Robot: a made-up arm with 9 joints. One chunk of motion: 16 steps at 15 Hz.
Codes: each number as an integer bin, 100 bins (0 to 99) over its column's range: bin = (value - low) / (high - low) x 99, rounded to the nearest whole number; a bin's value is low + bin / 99 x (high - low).
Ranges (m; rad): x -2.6..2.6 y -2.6..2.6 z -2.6..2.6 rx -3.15..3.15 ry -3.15..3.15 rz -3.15..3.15
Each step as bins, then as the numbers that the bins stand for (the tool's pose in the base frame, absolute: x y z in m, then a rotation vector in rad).
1 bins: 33 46 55 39 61 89
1 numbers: -0.8667 -0.1838 0.2889 -0.6682 0.7318 2.5136
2 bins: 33 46 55 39 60 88
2 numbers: -0.8667 -0.1838 0.2889 -0.6682 0.6682 2.4500
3 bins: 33 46 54 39 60 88
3 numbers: -0.8667 -0.1838 0.2364 -0.6682 0.6682 2.4500
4 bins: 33 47 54 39 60 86
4 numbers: -0.8667 -0.1313 0.2364 -0.6682 0.6682 2.3227
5 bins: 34 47 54 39 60 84
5 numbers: -0.8141 -0.1313 0.2364 -0.6682 0.6682 2.1955
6 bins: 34 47 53 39 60 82
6 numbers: -0.8141 -0.1313 0.1838 -0.6682 0.6682 2.0682
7 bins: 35 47 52 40 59 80
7 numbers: -0.7616 -0.1313 0.1313 -0.6045 0.6045 1.9409
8 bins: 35 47 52 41 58 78
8 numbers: -0.7616 -0.1313 0.1313 -0.5409 0.5409 1.8136
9 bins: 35 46 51 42 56 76
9 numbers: -0.7616 -0.1838 0.0788 -0.4773 0.4136 1.6864
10 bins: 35 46 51 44 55 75
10 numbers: -0.7616 -0.1838 0.0788 -0.3500 0.3500 1.6227
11 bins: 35 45 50 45 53 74
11 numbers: -0.7616 -0.2364 0.0263 -0.2864 0.2227 1.5591
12 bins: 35 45 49 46 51 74
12 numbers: -0.7616 -0.2364 -0.0263 -0.2227 0.0955 1.5591
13 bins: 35 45 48 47 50 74
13 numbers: -0.7616 -0.2364 -0.0788 -0.1591 0.0318 1.5591
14 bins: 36 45 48 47 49 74
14 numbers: -0.7091 -0.2364 -0.0788 -0.1591 -0.0318 1.5591
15 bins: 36 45 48 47 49 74
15 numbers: -0.7091 -0.2364 -0.0788 -0.1591 -0.0318 1.5591
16 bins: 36 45 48 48 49 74
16 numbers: -0.7091 -0.2364 -0.0788 -0.0955 -0.0318 1.5591
